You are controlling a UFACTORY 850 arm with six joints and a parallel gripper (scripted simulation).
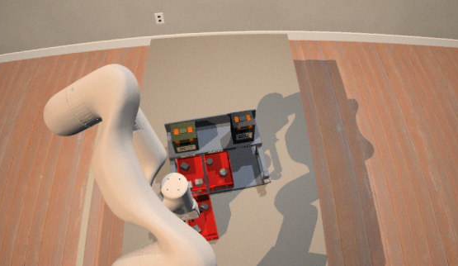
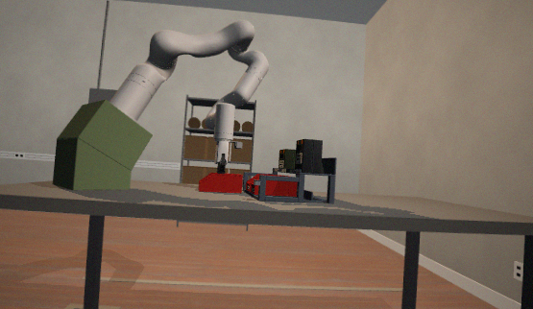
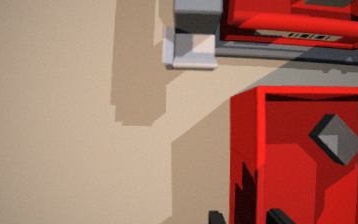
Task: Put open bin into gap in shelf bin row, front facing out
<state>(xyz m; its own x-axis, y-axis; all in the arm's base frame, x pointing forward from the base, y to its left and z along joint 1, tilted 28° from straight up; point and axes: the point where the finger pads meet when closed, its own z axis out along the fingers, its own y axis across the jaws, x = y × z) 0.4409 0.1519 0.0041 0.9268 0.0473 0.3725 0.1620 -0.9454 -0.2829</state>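
My hand is 5 cm to the left of the red bin and 2 cm above it. Round my hand: grey part: 6 cm ahead, 6 cm to the right, 5 cm below; then grey shelf: 25 cm ahead, 12 cm to the right, 1 cm above.
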